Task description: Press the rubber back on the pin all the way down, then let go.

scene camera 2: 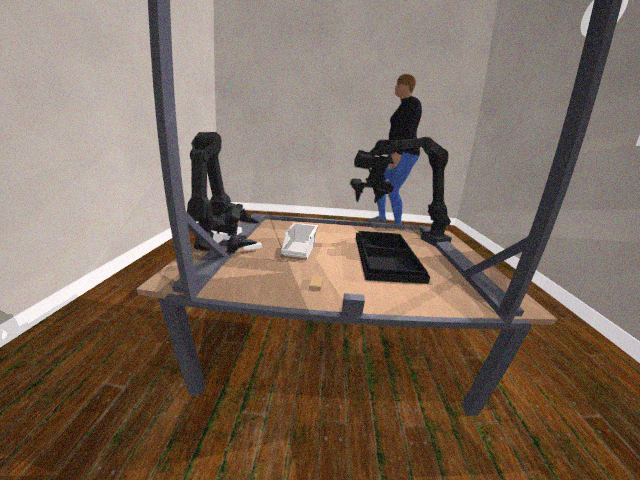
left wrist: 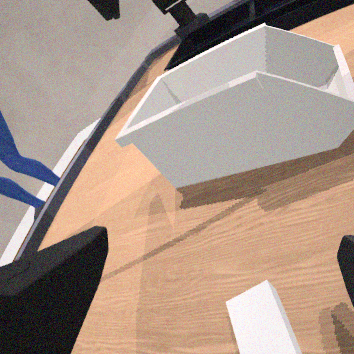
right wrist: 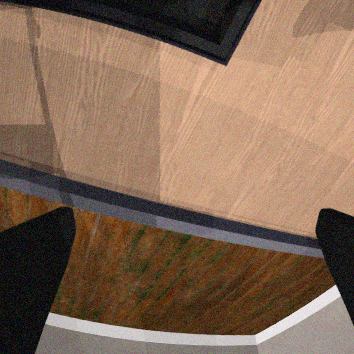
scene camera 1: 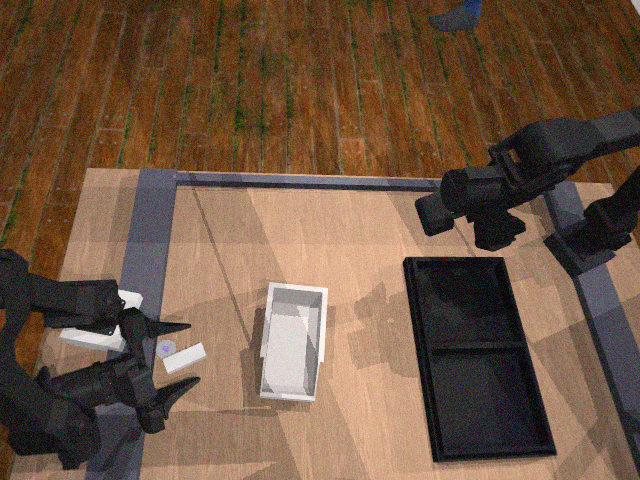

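The pin, a small pale round disc with a purple rubber back at its middle, lies on the table in scene camera 1. It touches or nearly touches a white block. How far down the rubber back sits cannot be told. The pin does not show in the left wrist view. My left gripper is open and empty; its fingers spread on either side of the block and pin in scene camera 1. My right gripper is open and empty, high above the table.
A white open bin stands near the middle. A black two-compartment tray lies farther right. A white object is partly hidden under the left arm. A small yellow block lies near the front edge. A person stands behind.
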